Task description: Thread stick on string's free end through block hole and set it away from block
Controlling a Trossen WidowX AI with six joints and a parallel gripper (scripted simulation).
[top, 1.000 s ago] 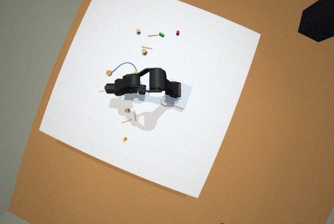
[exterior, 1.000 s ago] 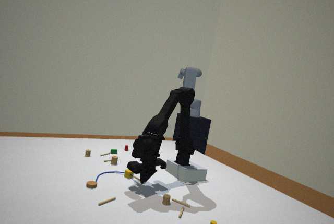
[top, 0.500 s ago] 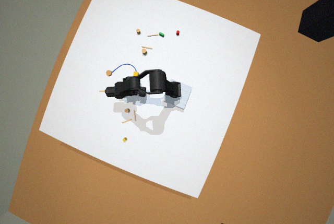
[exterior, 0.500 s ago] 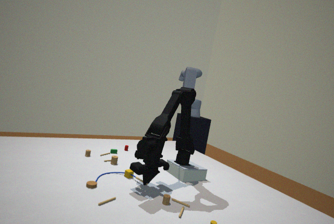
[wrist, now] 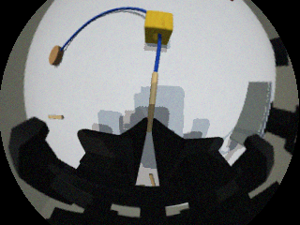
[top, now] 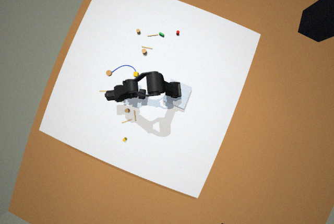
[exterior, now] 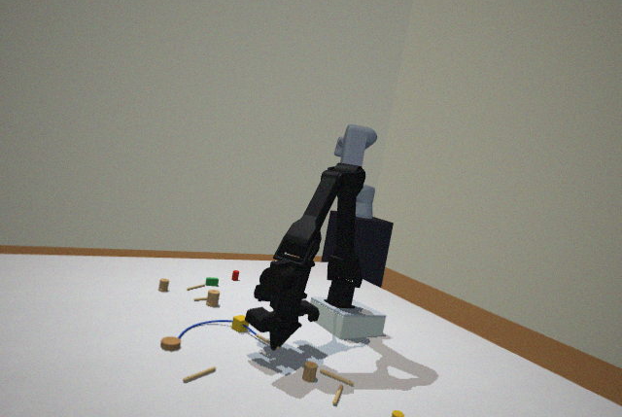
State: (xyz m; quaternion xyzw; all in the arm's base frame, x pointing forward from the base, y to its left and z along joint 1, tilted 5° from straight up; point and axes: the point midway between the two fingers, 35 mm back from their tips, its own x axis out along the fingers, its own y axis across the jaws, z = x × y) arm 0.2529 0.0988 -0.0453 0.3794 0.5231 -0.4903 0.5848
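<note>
Now: gripper tip 1 cm short of the thin wooden stick, 4 cm to the left of it and 1 cm below it. From my gripper tip the other things lie so: tan wooden block 3 cm ahead, 29 cm to the right, 2 cm above; then yellow cube 3 cm ahead, 12 cm to the right, 1 cm above; then round wooden button 22 cm ahead, 6 cm to the right, 1 cm above.
</note>
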